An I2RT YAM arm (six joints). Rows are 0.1 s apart.
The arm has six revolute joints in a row. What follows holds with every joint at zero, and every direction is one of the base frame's. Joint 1 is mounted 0.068 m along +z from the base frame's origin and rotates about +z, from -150 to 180 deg. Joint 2 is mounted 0.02 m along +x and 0.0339 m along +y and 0.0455 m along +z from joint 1 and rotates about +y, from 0 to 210 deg. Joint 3 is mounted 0.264 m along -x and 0.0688 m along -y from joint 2 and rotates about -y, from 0 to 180 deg. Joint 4 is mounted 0.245 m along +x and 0.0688 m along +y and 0.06 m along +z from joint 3 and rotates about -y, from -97 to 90 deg. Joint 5 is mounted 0.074 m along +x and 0.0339 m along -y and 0.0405 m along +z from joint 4 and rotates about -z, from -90 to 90 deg. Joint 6 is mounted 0.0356 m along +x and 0.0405 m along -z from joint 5 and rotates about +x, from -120 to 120 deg. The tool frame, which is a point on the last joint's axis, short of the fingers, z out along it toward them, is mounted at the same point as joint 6; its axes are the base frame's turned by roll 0, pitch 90 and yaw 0 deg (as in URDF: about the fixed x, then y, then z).
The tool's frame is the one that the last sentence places.
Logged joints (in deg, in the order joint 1, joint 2, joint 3, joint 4, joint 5, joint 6), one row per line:
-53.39 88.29 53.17 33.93 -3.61 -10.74
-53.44 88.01 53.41 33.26 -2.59 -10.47
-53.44 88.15 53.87 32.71 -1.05 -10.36
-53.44 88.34 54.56 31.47 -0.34 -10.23
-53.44 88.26 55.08 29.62 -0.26 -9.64
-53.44 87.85 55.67 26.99 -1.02 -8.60
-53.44 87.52 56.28 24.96 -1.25 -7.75
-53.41 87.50 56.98 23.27 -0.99 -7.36
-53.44 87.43 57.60 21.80 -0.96 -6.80
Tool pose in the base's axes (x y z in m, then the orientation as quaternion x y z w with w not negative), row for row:
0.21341 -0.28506 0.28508 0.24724 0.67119 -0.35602 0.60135
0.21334 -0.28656 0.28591 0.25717 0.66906 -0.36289 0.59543
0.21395 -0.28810 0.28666 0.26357 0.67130 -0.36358 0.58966
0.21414 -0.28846 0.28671 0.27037 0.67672 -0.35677 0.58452
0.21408 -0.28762 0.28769 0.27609 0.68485 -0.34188 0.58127
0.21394 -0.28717 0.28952 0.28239 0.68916 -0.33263 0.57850
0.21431 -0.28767 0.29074 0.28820 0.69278 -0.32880 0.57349
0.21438 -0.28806 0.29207 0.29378 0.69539 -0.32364 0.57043
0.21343 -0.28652 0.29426 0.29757 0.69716 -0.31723 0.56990
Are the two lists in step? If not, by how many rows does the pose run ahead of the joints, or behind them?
The pose runs 1 row ahead of the joints: the pose in row i belongs to the joints in row i + 1.
